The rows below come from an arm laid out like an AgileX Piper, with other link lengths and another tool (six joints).
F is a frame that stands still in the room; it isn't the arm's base.
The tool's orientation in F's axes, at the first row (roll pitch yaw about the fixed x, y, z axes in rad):
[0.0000 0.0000 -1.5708]
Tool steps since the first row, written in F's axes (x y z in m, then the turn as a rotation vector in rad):
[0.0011 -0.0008 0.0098 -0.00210 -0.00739 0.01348]
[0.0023 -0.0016 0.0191 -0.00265 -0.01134 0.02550]
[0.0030 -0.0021 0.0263 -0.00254 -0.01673 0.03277]
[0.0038 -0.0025 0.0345 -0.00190 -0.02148 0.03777]
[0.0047 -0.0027 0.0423 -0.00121 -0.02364 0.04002]
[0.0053 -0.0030 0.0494 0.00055 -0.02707 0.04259]
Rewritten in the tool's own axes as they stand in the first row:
[0.0008 0.0011 0.0098 0.00739 -0.00210 0.01348]
[0.0016 0.0023 0.0191 0.01134 -0.00265 0.02550]
[0.0021 0.0030 0.0263 0.01673 -0.00254 0.03277]
[0.0025 0.0038 0.0345 0.02148 -0.00190 0.03777]
[0.0027 0.0047 0.0423 0.02364 -0.00121 0.04002]
[0.0030 0.0053 0.0494 0.02707 0.00055 0.04259]

